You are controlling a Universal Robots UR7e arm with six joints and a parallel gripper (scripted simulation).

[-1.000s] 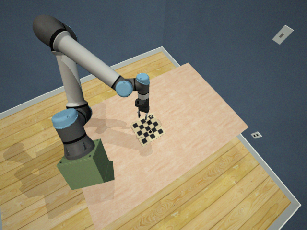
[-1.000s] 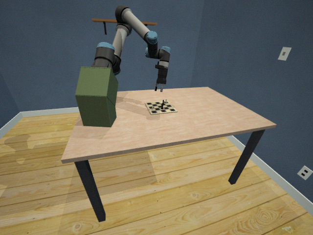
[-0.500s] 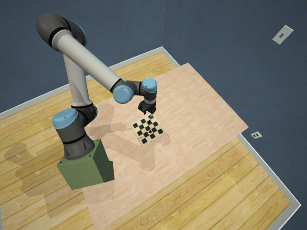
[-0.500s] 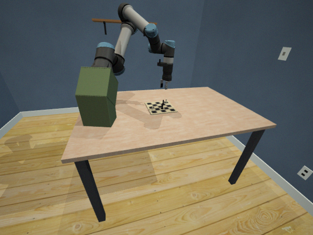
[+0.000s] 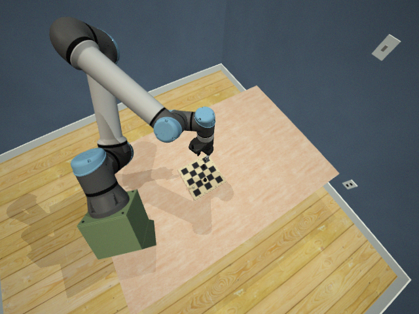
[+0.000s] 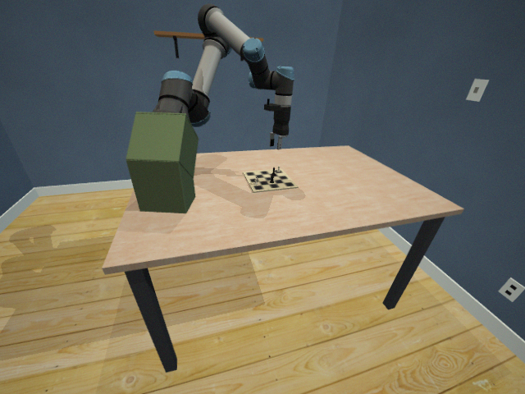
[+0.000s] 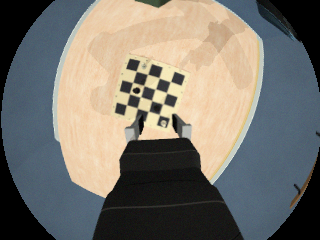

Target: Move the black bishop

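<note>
My gripper is now 17 cm above the chessboard, 5 cm to the left of it and 3 cm past it.
</note>
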